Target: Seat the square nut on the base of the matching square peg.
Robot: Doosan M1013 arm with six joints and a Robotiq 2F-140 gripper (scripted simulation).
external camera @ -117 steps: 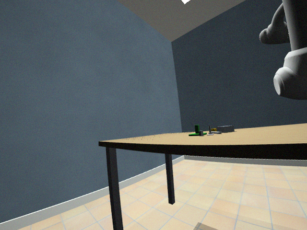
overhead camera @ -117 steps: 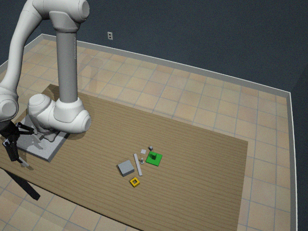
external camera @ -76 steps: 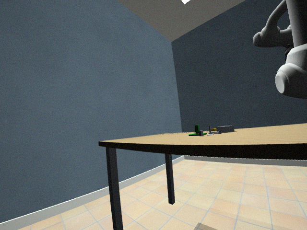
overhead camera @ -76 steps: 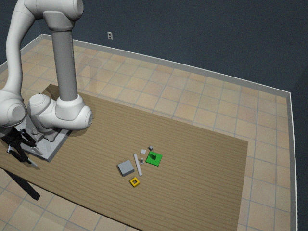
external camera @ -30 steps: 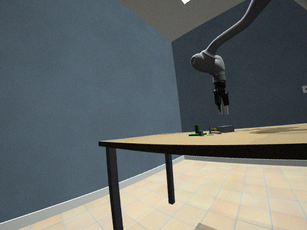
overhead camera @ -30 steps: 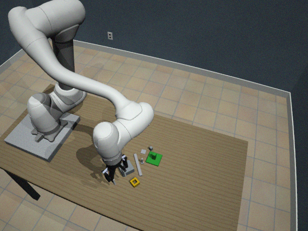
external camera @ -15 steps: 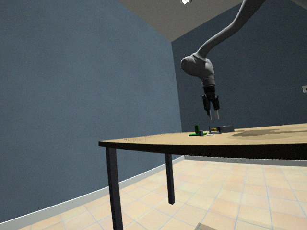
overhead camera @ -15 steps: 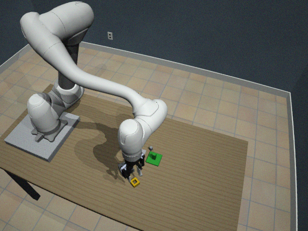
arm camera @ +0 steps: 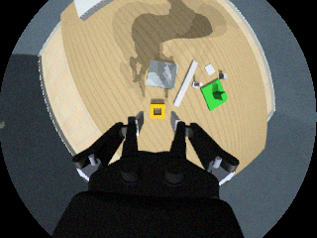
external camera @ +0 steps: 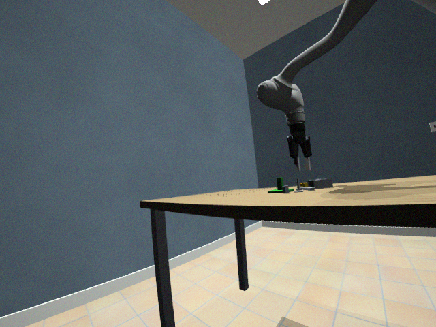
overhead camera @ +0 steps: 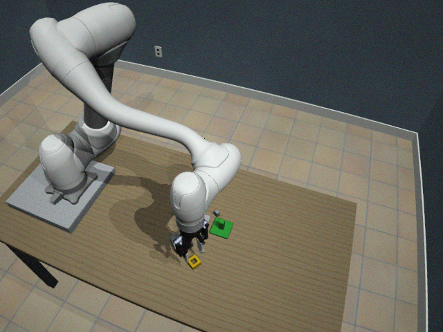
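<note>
My gripper is now 80 mm past the grey block, 60 mm to the right of it and 90 mm above it. Round my hand: long grey bar (30 mm behind, 110 mm to the left, 110 mm below).
</note>
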